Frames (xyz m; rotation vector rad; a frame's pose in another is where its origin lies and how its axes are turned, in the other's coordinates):
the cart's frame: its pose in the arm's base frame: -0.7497 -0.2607 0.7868 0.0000 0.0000 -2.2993
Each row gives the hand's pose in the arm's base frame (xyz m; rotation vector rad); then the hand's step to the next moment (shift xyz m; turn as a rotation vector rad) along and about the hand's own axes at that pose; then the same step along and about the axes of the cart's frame.
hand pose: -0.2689 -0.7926 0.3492 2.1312 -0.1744 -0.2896
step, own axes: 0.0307 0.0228 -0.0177 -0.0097 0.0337 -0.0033
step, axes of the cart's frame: -0.0187 0.0290 0.0242 0.0159 0.0023 0.0314
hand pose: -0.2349 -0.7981 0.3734 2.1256 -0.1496 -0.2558
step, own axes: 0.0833 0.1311 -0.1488 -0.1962 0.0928 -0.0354
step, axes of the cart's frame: -0.1026 0.0637 0.1780 0.1068 -0.1493 0.1211
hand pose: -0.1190 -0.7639 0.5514 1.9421 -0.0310 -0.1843
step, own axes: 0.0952 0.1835 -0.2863 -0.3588 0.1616 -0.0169
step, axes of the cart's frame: -0.2365 -0.0137 0.2619 0.2309 -0.2512 0.1967
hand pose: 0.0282 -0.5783 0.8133 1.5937 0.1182 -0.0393
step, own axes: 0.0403 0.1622 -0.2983 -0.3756 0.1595 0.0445
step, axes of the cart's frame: -0.2489 -0.1661 0.1654 0.2865 -0.2202 0.1947
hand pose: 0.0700 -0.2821 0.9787 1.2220 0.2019 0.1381
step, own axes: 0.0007 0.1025 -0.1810 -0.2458 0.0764 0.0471
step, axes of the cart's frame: -0.1230 -0.1636 0.0372 0.2042 -0.1239 0.1069
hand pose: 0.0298 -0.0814 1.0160 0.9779 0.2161 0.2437
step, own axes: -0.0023 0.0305 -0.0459 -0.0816 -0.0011 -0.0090
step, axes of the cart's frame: -0.0263 -0.0485 0.0009 0.0667 -0.0479 0.0000
